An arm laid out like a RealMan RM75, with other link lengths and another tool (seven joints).
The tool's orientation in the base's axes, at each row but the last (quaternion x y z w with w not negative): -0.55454, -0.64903, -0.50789, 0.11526; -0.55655, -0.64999, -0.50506, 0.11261; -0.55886, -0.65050, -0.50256, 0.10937; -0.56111, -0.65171, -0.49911, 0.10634; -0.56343, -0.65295, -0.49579, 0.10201; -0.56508, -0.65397, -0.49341, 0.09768; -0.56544, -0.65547, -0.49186, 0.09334
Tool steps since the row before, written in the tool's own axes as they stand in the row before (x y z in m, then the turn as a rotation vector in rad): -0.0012, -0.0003, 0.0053, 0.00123, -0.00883, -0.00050; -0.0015, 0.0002, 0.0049, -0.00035, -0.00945, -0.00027; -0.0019, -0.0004, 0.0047, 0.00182, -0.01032, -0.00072; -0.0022, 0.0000, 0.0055, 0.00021, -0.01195, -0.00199; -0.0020, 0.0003, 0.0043, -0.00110, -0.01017, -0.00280; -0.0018, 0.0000, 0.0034, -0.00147, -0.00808, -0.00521; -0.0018, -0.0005, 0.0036, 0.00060, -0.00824, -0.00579
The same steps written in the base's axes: 0.0024, 0.0035, -0.0034, -0.00804, 0.00150, -0.00359; 0.0027, 0.0029, -0.0032, -0.00790, 0.00080, -0.00514; 0.0023, 0.0025, -0.0038, -0.00958, 0.00190, -0.00387; 0.0031, 0.0029, -0.0042, -0.01092, 0.00013, -0.00525; 0.0028, 0.0020, -0.0033, -0.00932, -0.00155, -0.00481; 0.0021, 0.0014, -0.0029, -0.00849, -0.00387, -0.00276; 0.0018, 0.0016, -0.0033, -0.00958, -0.00294, -0.00115
